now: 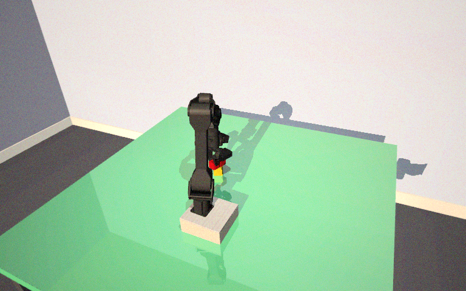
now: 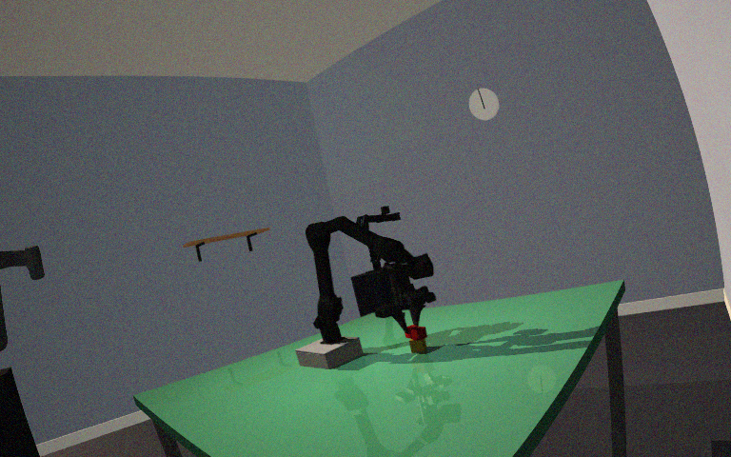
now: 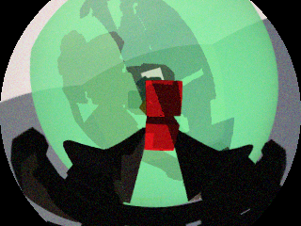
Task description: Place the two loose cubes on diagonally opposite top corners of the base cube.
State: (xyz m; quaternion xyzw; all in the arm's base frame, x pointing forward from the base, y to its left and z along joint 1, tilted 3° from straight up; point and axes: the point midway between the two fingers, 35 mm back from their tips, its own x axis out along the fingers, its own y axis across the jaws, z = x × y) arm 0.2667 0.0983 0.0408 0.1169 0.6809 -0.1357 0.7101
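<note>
Now: the yellow base cube 20 mm ahead of my gripper tip, 10 mm to the right of it and 40 mm below it.
</note>
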